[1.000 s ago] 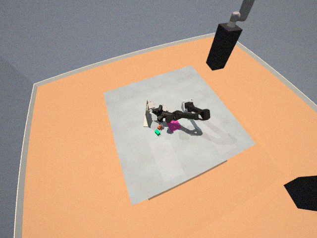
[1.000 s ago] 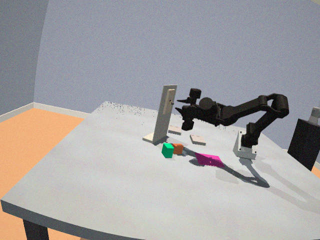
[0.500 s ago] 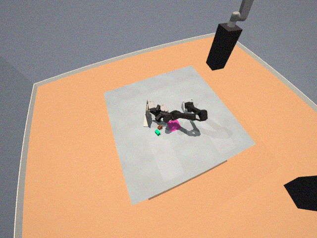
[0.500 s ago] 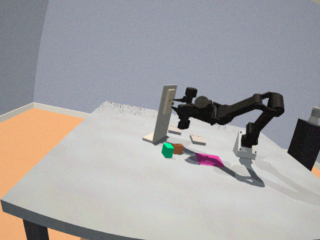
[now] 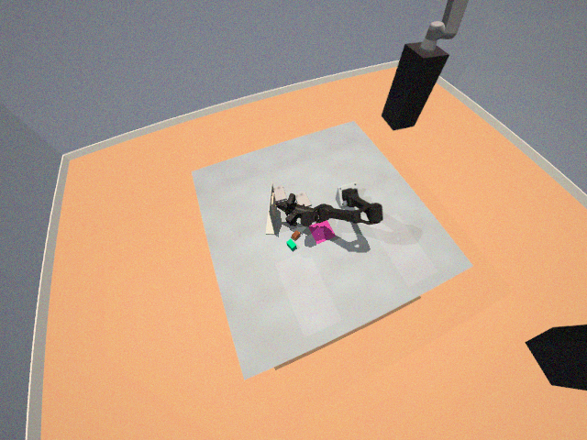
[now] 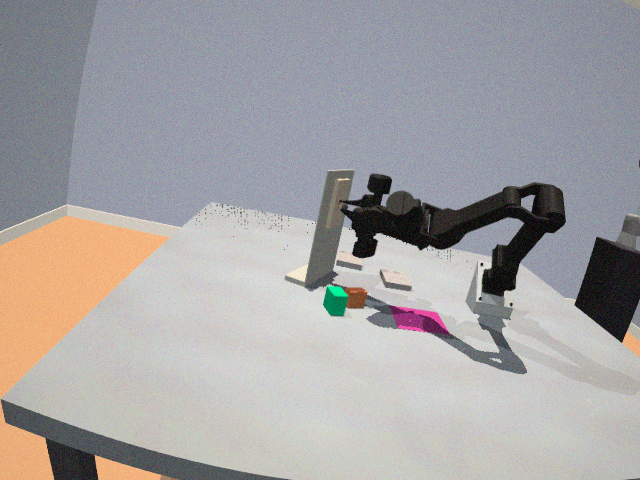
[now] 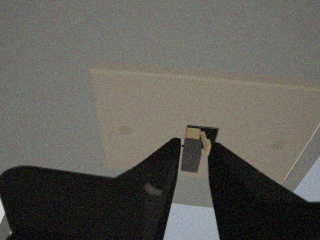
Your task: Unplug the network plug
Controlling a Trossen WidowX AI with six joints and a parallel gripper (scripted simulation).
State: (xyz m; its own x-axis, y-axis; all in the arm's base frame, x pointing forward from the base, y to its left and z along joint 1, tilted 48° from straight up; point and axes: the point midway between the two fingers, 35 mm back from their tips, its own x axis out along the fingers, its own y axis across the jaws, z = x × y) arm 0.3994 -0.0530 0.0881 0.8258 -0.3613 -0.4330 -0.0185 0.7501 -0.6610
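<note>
Now: the network plug right at my gripper tip. Also, from my gripper tip: cream upright panel (20 mm ahead, 10 mm to the right, 70 mm below); brown cube (70 mm behind, 120 mm to the left, 170 mm below); green cube (30 mm behind, 170 mm to the left, 160 mm below).
</note>
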